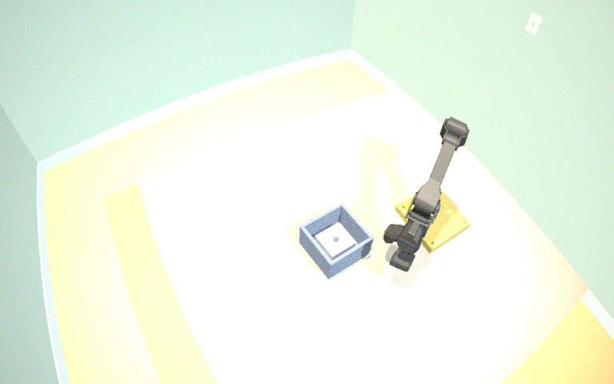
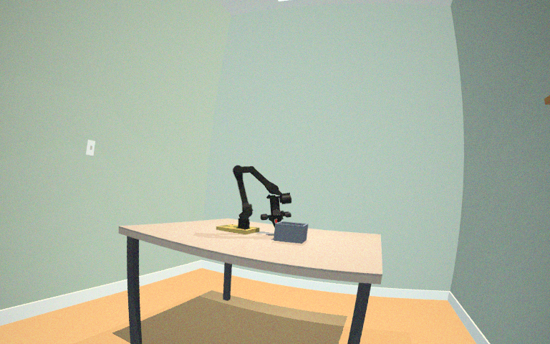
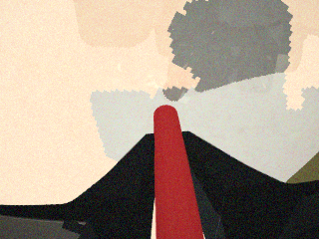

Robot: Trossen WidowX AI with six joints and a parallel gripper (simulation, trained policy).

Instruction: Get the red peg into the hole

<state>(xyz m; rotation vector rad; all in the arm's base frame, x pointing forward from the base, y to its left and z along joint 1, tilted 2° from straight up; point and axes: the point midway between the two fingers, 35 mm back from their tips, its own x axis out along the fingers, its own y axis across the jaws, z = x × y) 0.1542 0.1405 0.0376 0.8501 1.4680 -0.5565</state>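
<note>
The grey-blue box lies 17 cm ahead of my gripper tip, 15 cm to the right of it and 1 cm below it. The rest, counted from my gripper tip: red peg: 2 cm above.
</note>
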